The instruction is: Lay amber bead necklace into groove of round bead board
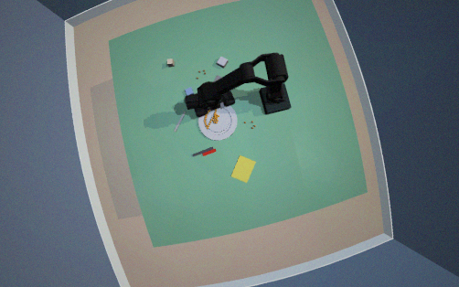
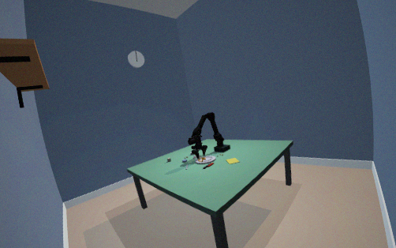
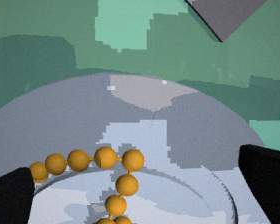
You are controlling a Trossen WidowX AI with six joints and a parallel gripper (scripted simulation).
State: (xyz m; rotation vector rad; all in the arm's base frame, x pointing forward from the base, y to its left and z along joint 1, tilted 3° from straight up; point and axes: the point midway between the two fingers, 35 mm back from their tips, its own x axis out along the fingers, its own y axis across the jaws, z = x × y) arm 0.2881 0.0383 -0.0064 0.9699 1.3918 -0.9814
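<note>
The round grey bead board lies 6 cm to the left of my gripper tip, 1 cm below it and 1 cm behind it. From my gripper tip the other things lie so: grey rod (20 cm ahead, 6 cm to the left, 2 cm below); blue block (14 cm ahead, 10 cm to the right, 1 cm below); grey plate (12 cm to the right, 2 cm below, 2 cm behind).
</note>
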